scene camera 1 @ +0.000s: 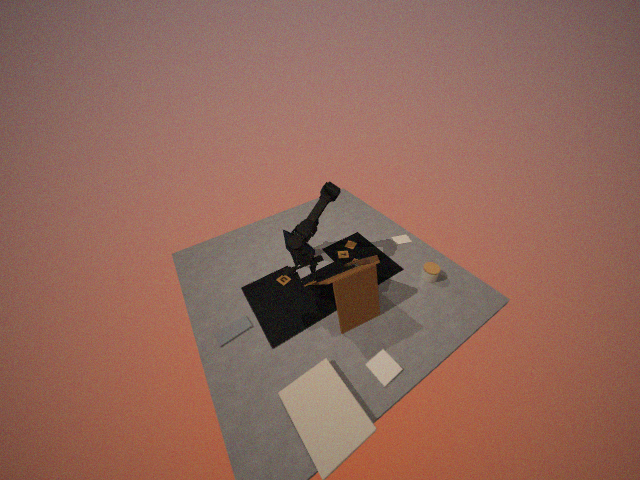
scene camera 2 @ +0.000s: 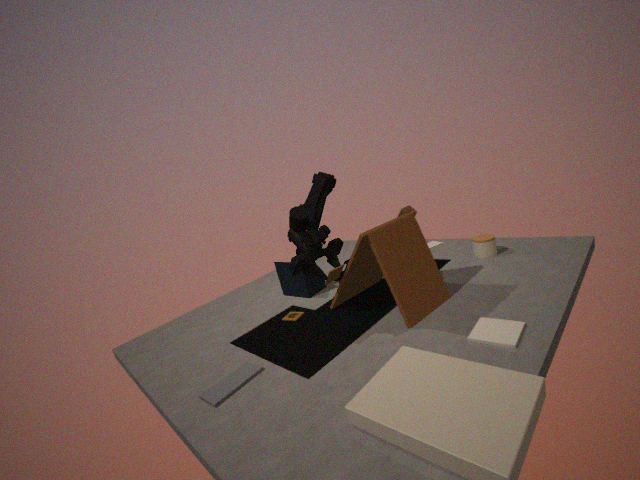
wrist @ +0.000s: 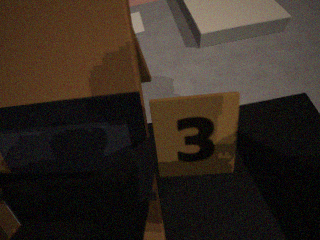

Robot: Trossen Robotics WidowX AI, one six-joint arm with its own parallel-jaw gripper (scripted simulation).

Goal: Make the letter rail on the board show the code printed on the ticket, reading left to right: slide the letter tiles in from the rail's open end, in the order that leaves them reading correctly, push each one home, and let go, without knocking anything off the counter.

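Observation:
The wrist view shows the gripper. In the pictures there are also a large white slab, a flat grey plate, a small white pad, an orange tent-shaped board and a black mat, along with the gripper.

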